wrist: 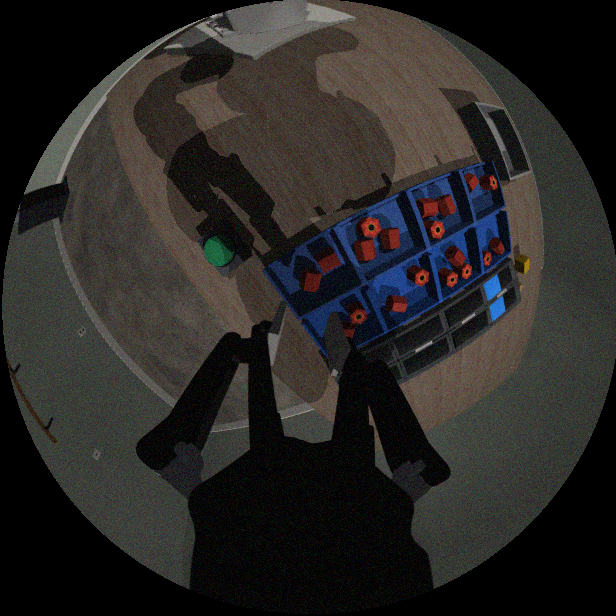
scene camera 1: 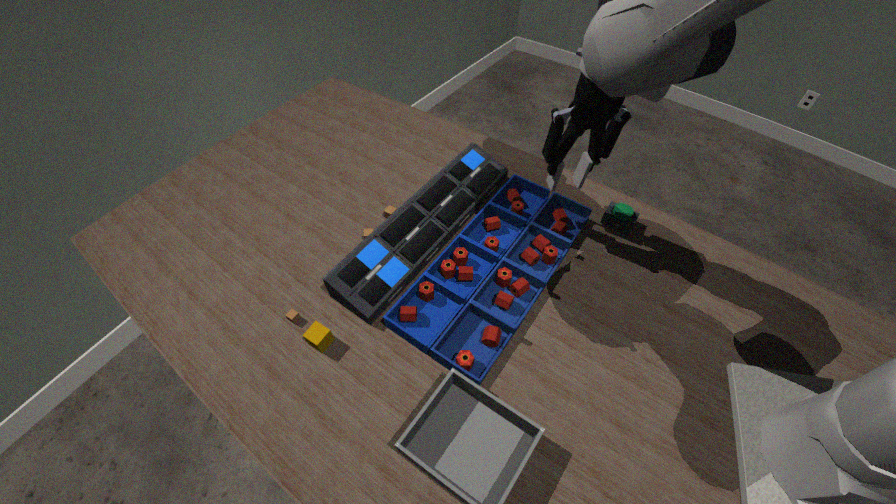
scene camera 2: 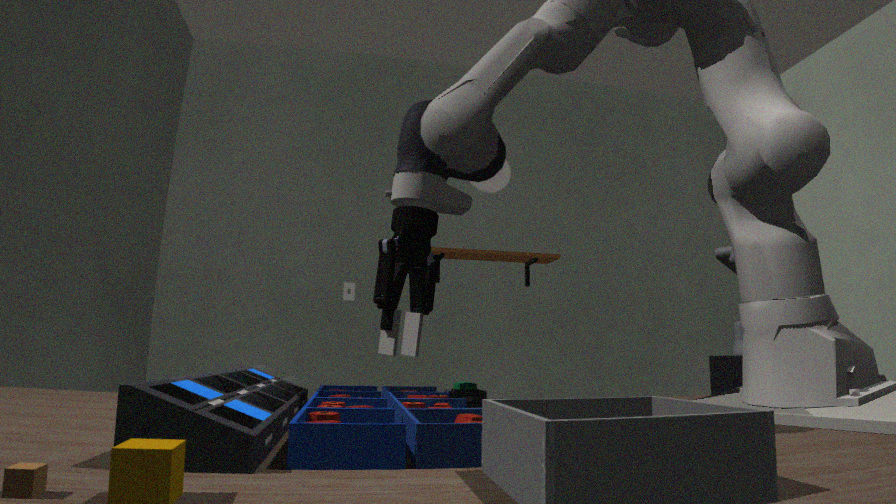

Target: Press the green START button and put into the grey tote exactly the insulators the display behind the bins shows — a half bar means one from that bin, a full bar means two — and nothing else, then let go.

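Note:
My gripper hangs open and empty, high above the far end of the blue bin tray; it also shows in the second scene view and the wrist view. The eight bins hold red insulators, two or three each. The green START button sits on the table just right of the far bins, below and to the right of my fingers. The dark display lies along the tray's left side with three blue segments lit: one at the far end, two at the near end. The grey tote stands empty in front of the tray.
A yellow cube and a small tan cube lie left of the display's near end. Two more tan cubes lie behind the display. The robot base is at the right front. A wall shelf is behind.

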